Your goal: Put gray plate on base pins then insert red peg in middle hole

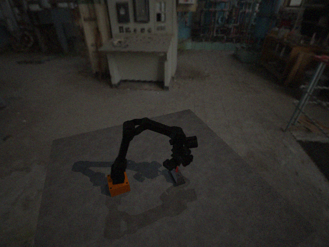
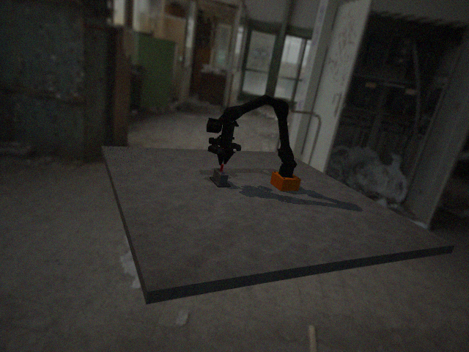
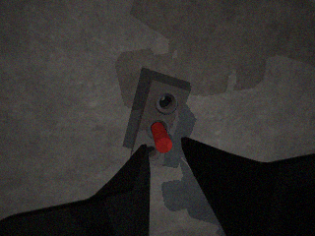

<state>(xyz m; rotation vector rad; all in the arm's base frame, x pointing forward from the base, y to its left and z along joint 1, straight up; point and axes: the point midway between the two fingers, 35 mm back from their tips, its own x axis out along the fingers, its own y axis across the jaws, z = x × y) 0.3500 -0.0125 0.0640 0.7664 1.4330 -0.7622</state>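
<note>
My gripper tip is 4 cm above the red peg. Round my gripper tip: gray plate 5 cm below.
</note>
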